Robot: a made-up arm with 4 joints.
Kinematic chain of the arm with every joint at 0, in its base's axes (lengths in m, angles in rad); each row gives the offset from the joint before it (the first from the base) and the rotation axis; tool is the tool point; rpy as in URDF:
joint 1: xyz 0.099 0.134 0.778 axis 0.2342 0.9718 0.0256
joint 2: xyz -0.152 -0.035 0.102 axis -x
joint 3: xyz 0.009 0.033 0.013 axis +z
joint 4: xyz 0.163 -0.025 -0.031 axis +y
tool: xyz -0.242 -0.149 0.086 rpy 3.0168 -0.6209 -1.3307
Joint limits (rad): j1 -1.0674..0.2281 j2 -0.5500..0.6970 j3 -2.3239..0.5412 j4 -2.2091..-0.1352
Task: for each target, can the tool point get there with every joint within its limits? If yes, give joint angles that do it. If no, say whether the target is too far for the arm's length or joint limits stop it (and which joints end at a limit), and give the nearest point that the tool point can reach.
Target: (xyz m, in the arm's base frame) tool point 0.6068 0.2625 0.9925
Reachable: no: joint limits stop it (at a limit: joint 1, joint 3, joint 4) | nearest point 0.3025 0.1942 0.8260 | short by 0.353 m
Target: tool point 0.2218 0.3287 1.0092
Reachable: no: joint limits stop it (at a limit: joint 1, joint 2, joint 3, joint 4) | nearest point 0.2924 0.2276 0.8284 | short by 0.219 m
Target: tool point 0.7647 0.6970 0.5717
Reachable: no: too far | nearest point 0.2854 0.2323 0.7127 | short by 0.682 m
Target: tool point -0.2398 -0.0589 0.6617
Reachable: yes | joints -0.0027 0.5557 -1.8506 -1.6822
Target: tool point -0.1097 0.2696 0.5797
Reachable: yes | joints -0.8124 -0.1755 -1.9093 -0.6590
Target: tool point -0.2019 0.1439 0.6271
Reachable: yes | joints -0.5655 0.5285 -1.3094 -0.4177
